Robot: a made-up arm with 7 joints. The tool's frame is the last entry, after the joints. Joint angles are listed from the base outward. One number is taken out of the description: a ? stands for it. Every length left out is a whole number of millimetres.
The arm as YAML. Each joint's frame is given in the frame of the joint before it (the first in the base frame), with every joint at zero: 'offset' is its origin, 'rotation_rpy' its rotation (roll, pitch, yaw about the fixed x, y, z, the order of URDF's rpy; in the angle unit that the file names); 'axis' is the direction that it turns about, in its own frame. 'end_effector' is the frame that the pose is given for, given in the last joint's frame.
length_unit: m
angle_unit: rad
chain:
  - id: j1
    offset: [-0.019, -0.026, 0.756]
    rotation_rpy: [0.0, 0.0, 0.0]
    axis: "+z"
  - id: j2
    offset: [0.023, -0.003, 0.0]
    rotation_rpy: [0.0, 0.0, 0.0]
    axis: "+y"
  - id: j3
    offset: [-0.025, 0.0, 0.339]
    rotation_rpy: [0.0, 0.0, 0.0]
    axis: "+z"
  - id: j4
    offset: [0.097, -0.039, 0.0]
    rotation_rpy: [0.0, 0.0, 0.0]
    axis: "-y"
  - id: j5
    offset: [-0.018, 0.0, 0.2]
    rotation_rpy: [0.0, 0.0, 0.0]
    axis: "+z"
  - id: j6
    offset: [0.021, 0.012, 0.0]
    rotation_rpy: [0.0, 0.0, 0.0]
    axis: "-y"
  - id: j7
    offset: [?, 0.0, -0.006]
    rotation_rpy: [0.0, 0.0, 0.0]
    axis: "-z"
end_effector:
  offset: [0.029, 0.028, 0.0]
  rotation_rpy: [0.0, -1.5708, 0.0]
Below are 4 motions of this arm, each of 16 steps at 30 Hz.
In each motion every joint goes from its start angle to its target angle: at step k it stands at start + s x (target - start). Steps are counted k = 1, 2, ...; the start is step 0. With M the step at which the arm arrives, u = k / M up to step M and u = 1 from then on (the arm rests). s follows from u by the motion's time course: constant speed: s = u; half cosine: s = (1 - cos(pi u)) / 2; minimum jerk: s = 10 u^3 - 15 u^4 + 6 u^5.
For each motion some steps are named. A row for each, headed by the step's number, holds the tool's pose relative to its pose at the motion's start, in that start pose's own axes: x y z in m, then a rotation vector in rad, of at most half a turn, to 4 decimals.
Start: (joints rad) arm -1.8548 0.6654 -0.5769 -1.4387 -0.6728 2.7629 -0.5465
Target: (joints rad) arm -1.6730 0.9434 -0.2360 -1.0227 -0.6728 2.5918 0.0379
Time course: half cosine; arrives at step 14
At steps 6, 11, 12, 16:
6: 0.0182 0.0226 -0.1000 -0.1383 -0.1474 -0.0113
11: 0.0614 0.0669 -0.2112 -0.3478 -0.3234 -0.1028
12: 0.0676 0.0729 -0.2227 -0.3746 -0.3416 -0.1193
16: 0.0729 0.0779 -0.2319 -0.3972 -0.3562 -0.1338

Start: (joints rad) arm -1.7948 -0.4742 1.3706 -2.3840 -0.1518 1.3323 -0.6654
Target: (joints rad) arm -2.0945 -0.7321 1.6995 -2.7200 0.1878 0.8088 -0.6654
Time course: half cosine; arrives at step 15
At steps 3, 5, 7, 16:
3: -0.0112 0.0042 -0.0068 -0.0070 0.0652 -0.0666
5: -0.0297 0.0111 -0.0171 -0.0199 0.1711 -0.1778
7: -0.0533 0.0203 -0.0284 -0.0394 0.3063 -0.3265
16: -0.1141 0.0497 -0.0498 -0.1075 0.6734 -0.7814

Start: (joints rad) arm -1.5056 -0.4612 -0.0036 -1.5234 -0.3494 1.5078 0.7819
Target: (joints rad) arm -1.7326 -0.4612 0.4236 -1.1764 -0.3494 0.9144 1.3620
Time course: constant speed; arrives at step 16
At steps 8, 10, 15, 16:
8: 0.0386 0.0180 0.0249 -0.2452 0.0230 0.1060
10: 0.0474 0.0217 0.0328 -0.3062 0.0254 0.1343
15: 0.0678 0.0295 0.0549 -0.4571 0.0253 0.2080
16: 0.0716 0.0308 0.0597 -0.4870 0.0241 0.2232

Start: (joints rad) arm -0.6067 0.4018 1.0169 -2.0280 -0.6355 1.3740 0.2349
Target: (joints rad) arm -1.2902 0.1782 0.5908 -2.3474 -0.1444 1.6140 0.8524
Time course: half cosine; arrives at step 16
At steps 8, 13, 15, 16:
8: -0.1300 -0.1184 0.0512 -0.6403 0.3155 -0.4733
13: -0.2462 -0.1622 0.1429 -1.1995 0.6563 -0.8610
15: -0.2659 -0.1631 0.1627 -1.2998 0.7271 -0.9298
16: -0.2684 -0.1631 0.1653 -1.3126 0.7365 -0.9386

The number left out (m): 0.075
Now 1 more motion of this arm.
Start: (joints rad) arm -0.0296 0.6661 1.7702 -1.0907 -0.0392 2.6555 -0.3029
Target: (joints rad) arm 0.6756 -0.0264 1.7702 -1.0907 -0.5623 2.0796 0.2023
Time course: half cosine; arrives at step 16
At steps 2, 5, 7, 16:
2: -0.0128 0.0202 0.0009 0.0217 0.0363 -0.0238
5: -0.0621 0.1235 0.0126 0.1350 0.2013 -0.1222
7: -0.0880 0.2292 0.0346 0.2588 0.3401 -0.1901
16: -0.0149 0.5447 0.1529 0.7106 0.5468 -0.2243

